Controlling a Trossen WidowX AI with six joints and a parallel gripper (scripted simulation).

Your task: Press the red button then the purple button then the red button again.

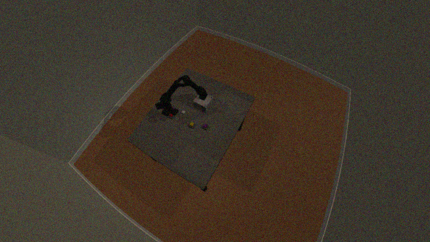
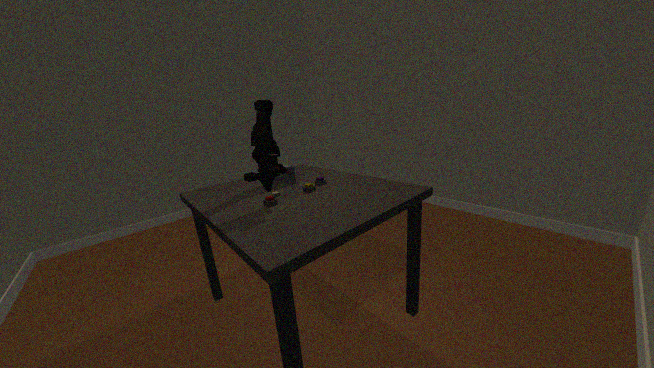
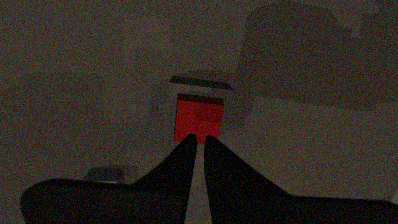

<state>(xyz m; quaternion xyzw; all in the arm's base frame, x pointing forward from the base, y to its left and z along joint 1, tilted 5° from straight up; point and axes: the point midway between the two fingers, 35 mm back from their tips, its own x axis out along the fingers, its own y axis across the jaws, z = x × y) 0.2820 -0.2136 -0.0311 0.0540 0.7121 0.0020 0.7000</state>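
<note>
Now: gripper tip 30 mm above the red button. Round my gripper tip: yellow button 240 mm to the left, 30 mm below; then small white block 90 mm behind, 90 mm to the left, 60 mm below; then purple button 40 mm behind, 360 mm to the left, 30 mm below.
</note>
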